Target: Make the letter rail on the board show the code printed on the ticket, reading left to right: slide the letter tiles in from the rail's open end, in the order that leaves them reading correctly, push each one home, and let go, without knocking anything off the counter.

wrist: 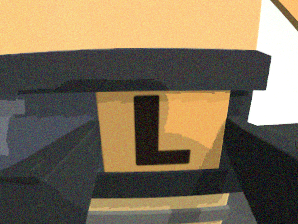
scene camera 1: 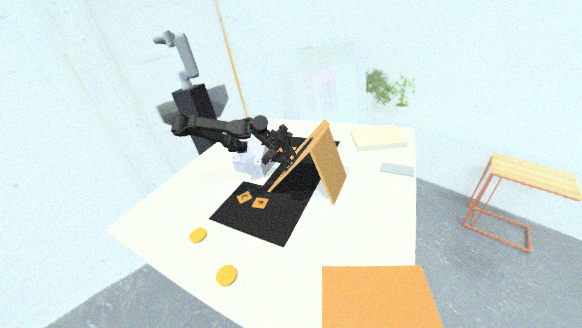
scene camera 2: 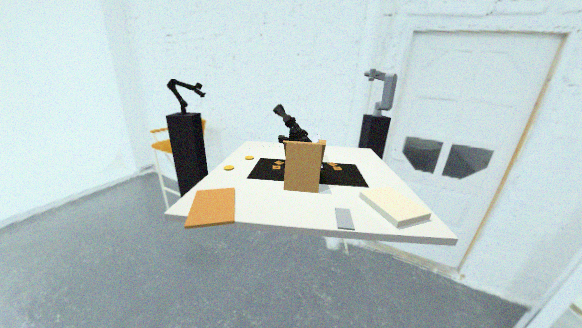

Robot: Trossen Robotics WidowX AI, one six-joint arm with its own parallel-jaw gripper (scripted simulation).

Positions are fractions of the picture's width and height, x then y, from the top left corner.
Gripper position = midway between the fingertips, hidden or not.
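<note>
The gripper (scene camera 1: 0.50, 0.49) holds an orange letter tile, and a cream block (scene camera 1: 0.66, 0.42) is visible there as well. The same cream block (scene camera 2: 0.68, 0.64) appears along with an orange sheet (scene camera 2: 0.37, 0.63). The gripper (wrist: 0.55, 0.57) can also be seen, while the cream block is out of frame in the wrist view.
</note>
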